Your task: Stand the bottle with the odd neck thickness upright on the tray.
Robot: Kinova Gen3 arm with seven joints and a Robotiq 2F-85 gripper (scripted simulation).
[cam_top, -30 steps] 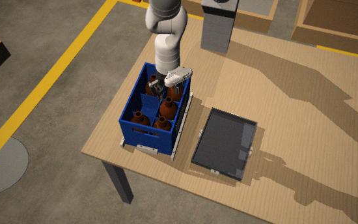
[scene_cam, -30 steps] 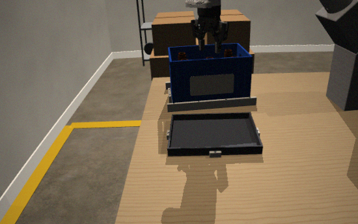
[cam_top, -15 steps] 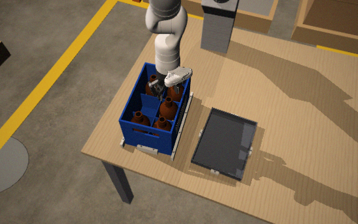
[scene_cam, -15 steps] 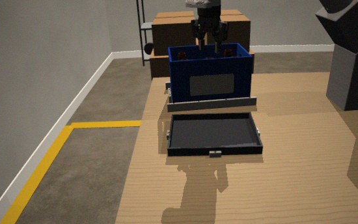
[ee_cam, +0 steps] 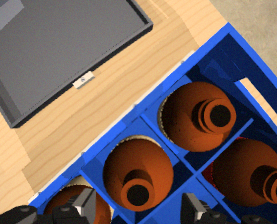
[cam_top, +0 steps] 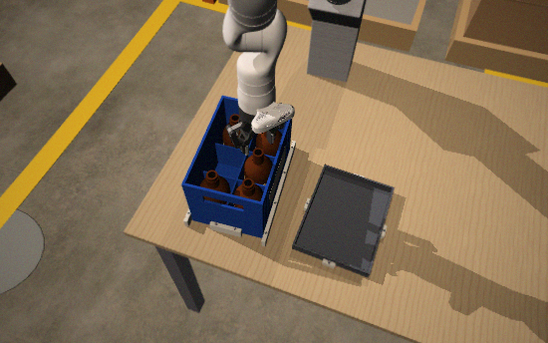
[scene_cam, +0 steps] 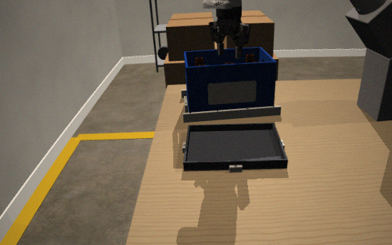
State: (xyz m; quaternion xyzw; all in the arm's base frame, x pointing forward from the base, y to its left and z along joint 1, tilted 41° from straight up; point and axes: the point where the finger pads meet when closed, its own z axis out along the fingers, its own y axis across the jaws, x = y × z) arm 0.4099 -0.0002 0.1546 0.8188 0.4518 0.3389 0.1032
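My hand is 12 cm above the blue crate, 4 cm to the left of it and 1 cm short of it. The rest, counted from my hand: dark grey tray 23 cm to the left, 19 cm below, 4 cm behind.
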